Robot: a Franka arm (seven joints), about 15 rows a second.
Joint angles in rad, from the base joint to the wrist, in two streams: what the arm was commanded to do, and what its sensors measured. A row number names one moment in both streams.
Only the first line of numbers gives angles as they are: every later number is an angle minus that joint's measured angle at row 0.
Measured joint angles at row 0: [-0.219 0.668 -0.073 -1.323 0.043 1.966 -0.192]
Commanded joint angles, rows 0 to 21: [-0.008 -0.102 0.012 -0.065 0.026 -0.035 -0.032]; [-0.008 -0.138 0.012 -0.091 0.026 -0.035 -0.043]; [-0.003 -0.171 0.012 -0.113 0.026 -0.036 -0.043]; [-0.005 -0.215 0.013 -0.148 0.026 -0.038 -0.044]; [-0.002 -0.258 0.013 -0.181 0.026 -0.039 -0.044]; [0.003 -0.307 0.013 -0.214 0.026 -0.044 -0.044]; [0.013 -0.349 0.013 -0.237 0.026 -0.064 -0.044]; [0.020 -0.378 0.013 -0.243 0.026 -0.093 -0.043]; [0.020 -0.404 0.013 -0.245 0.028 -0.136 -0.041]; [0.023 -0.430 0.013 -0.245 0.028 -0.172 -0.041]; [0.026 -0.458 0.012 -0.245 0.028 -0.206 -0.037]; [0.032 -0.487 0.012 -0.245 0.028 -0.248 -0.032]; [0.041 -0.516 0.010 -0.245 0.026 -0.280 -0.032]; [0.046 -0.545 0.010 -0.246 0.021 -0.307 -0.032]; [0.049 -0.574 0.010 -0.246 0.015 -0.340 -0.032]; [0.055 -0.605 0.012 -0.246 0.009 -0.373 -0.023]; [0.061 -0.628 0.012 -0.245 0.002 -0.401 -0.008]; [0.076 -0.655 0.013 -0.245 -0.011 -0.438 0.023]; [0.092 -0.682 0.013 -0.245 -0.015 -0.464 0.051]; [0.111 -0.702 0.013 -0.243 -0.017 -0.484 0.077]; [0.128 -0.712 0.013 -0.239 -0.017 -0.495 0.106]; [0.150 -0.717 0.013 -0.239 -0.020 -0.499 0.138]
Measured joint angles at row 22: [0.107 -0.671 0.014 -0.193 0.000 -0.501 0.069]
